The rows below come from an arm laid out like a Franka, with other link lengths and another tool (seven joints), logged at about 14 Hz.
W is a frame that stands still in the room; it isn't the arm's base.
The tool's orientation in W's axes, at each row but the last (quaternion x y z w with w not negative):
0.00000 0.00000 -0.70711 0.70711
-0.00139 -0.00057 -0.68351 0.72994
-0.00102 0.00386 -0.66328 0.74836
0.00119 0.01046 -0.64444 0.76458
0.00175 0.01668 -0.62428 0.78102
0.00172 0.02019 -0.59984 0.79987
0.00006 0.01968 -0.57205 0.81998
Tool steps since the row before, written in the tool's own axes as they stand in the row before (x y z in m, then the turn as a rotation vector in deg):
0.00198 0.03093 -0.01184 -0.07 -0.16 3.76
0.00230 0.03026 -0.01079 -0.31 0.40 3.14
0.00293 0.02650 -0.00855 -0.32 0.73 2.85
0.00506 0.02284 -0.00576 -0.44 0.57 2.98
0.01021 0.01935 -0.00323 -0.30 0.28 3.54
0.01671 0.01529 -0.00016 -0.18 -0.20 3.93
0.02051 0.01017 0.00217 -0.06 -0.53 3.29
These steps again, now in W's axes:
0.03093 -0.00198 -0.01184 -0.16 0.07 3.76
0.03033 -0.00034 -0.01082 0.38 0.34 3.14
0.02660 0.00031 -0.00874 0.71 0.40 2.85
0.02328 -0.00103 -0.00611 0.53 0.48 2.98
0.02104 -0.00561 -0.00387 0.29 0.27 3.54
0.01934 -0.01174 -0.00106 -0.12 0.01 3.94
0.01668 -0.01578 0.00128 -0.41 -0.20 3.30

